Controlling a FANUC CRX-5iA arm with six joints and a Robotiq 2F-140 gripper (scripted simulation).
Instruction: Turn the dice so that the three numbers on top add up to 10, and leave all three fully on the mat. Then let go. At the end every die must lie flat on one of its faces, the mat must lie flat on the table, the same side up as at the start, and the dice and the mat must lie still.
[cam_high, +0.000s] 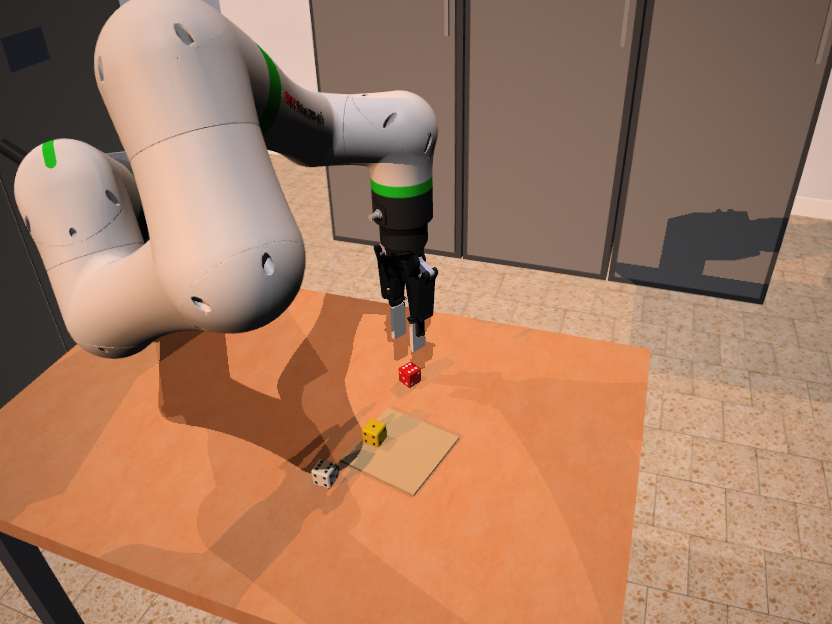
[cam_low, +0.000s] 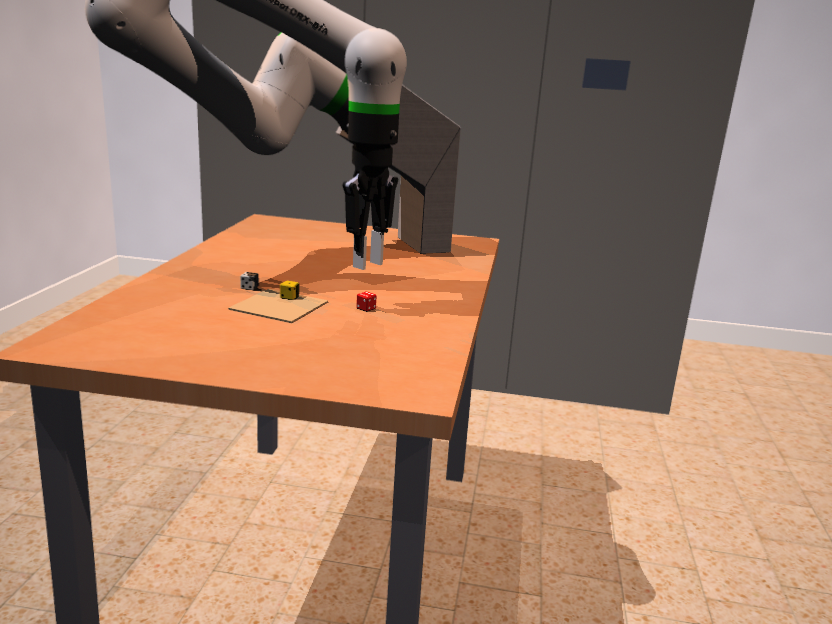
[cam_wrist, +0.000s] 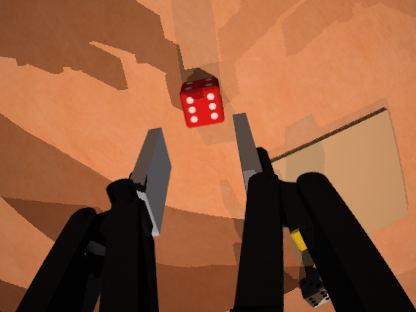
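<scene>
Right now my hand is 110 mm above the red die. The rest, counted from my hand: white die: 80 mm behind, 250 mm to the right, 110 mm below; then yellow die: 20 mm behind, 160 mm to the right, 100 mm below; then tan mat: 20 mm ahead, 170 mm to the right, 120 mm below.
</scene>
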